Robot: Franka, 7 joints.
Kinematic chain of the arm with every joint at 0, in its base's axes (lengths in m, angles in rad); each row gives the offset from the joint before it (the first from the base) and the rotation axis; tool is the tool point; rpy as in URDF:
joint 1: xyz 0 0 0.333 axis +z
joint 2: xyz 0 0 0 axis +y
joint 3: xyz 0 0 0.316 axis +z
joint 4: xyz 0.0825 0 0 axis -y
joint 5: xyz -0.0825 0 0.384 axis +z
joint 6: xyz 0 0 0 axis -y
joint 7: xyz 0.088 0 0 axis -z
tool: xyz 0 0 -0.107 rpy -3.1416 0 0
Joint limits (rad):
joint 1: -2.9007..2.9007
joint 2: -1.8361..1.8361
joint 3: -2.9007..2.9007
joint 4: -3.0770..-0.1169
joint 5: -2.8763..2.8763
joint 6: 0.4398..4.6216
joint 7: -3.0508..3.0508
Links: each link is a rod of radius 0.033 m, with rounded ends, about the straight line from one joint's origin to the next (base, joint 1, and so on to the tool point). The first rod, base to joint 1, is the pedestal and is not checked.
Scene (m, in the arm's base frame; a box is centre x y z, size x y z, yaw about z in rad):
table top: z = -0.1
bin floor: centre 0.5 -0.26 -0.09 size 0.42 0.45 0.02 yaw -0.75
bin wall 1: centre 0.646 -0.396 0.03 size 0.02 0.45 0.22 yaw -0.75
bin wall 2: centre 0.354 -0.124 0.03 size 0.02 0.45 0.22 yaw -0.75
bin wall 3: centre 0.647 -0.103 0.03 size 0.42 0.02 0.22 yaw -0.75
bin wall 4: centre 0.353 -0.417 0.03 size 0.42 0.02 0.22 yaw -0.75
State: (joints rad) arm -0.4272 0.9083 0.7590 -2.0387 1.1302 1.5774 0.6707
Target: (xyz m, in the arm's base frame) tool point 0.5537 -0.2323 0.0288
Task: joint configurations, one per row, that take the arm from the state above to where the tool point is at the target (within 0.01 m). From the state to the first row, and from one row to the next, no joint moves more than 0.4 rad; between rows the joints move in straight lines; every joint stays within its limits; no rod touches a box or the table.
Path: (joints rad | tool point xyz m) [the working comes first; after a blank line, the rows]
Joints at the target: -0.8254 1.0691 0.3088 -1.6414 1.1886 1.8146 0.6707
Straight joint move there: touches bin wall 2, bin wall 3.

1: -0.6101 0.8395 0.8994 -1.9700 1.0982 1.9369 0.6911 | 0.5453 0.2070 0.2175
2: -0.7929 0.7707 1.0397 -1.9013 1.0661 2.2965 0.7115 | 0.6241 0.1156 0.2875
3: -0.9758 0.7019 1.1801 -1.8326 1.0341 2.6560 0.7319 | 0.6675 0.0030 0.3788
4: -1.1587 0.6331 1.3204 -1.7640 1.0021 3.0155 0.7523 | 0.6644 -0.1123 0.4836
5: -1.3416 0.5643 1.4608 -1.6953 0.9701 3.3750 0.7727 | 0.6149 -0.2094 0.5909
6: -1.5244 0.4955 1.6011 -1.6266 0.9380 3.7346 0.7931 | 0.5305 -0.2716 0.6882
7: -1.3846 0.6102 1.3427 -1.6295 0.9881 3.3506 0.7686 | 0.5946 -0.3180 0.5625
8: -1.2448 0.7249 1.0842 -1.6325 1.0383 2.9666 0.7441 | 0.6352 -0.3266 0.4153
9: -1.1050 0.8396 0.8257 -1.6355 1.0884 2.5826 0.7197 | 0.6421 -0.3050 0.2661
10: -0.9652 0.9544 0.5672 -1.6384 1.1385 2.1986 0.6952 | 0.6128 -0.2680 0.1328
11: -0.8254 1.0691 0.3088 -1.6414 1.1886 1.8146 0.6707 | 0.5537 -0.2323 0.0288

